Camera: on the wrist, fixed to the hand. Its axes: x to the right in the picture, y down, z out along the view.
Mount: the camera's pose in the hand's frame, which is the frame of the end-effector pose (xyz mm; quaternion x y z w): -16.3 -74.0 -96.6 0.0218 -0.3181 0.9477 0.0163
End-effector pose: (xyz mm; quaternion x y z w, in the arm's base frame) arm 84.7 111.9 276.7 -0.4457 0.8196 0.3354 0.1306
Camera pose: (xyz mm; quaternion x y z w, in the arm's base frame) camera 162.7 30.1 324.6 -0.8790 -0.4015 -0.2531 0.0453
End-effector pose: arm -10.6 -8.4 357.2 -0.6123 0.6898 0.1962 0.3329
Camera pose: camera 40.9 -75.1 446.5 0.7134 0.4899 0.4984 0.0523
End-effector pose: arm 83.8 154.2 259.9 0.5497 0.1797 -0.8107 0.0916
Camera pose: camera 147.3 259.3 257.1 -0.0766 -0.5648 -0.1052 0.8149
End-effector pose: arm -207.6 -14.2 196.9 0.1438 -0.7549 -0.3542 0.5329
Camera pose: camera -125.5 -93.7 152.0 -0.8141 -0.3258 0.4700 0.1011
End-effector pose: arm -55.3 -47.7 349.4 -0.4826 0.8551 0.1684 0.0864
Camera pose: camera 17.8 -105.9 429.0 0.8580 0.4475 0.2195 0.1243
